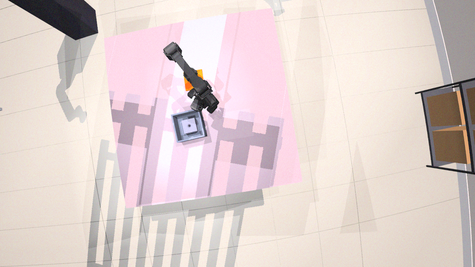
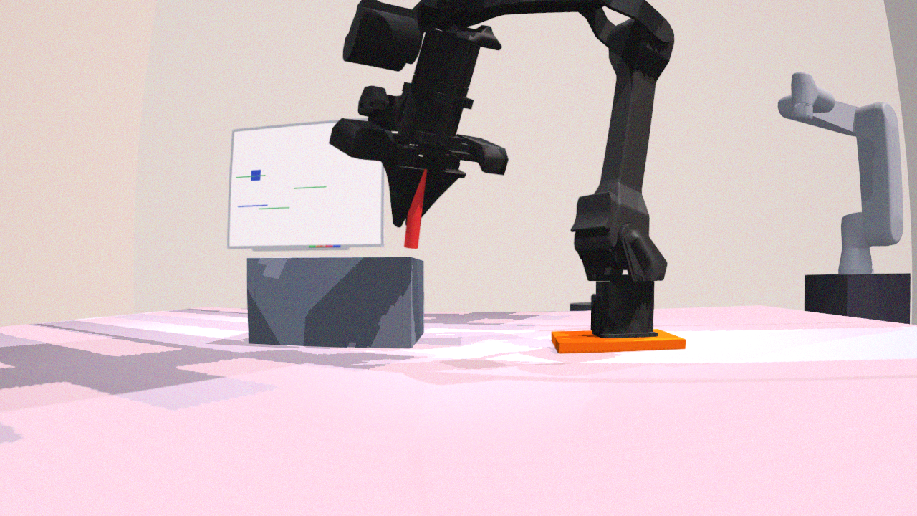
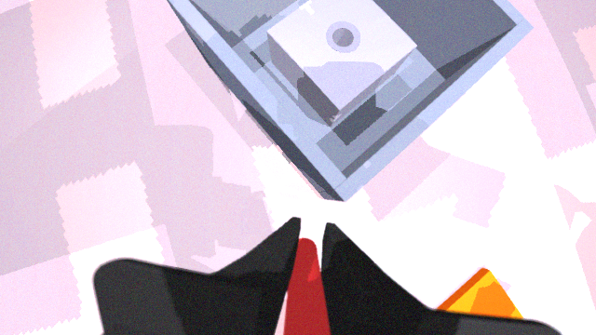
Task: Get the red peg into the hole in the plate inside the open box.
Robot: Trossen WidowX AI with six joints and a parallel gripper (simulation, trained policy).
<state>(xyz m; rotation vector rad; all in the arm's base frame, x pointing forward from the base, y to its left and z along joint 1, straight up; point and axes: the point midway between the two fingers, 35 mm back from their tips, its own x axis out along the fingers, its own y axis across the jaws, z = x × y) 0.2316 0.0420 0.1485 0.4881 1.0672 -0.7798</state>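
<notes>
Right now my gripper tip is 90 mm short of the plate, 120 mm to the left of it and 80 mm above it. Also, from my gripper tip: red peg: 10 mm behind, 20 mm to the left, 20 mm above; grey box: 90 mm ahead, 120 mm to the right, 100 mm below.
</notes>
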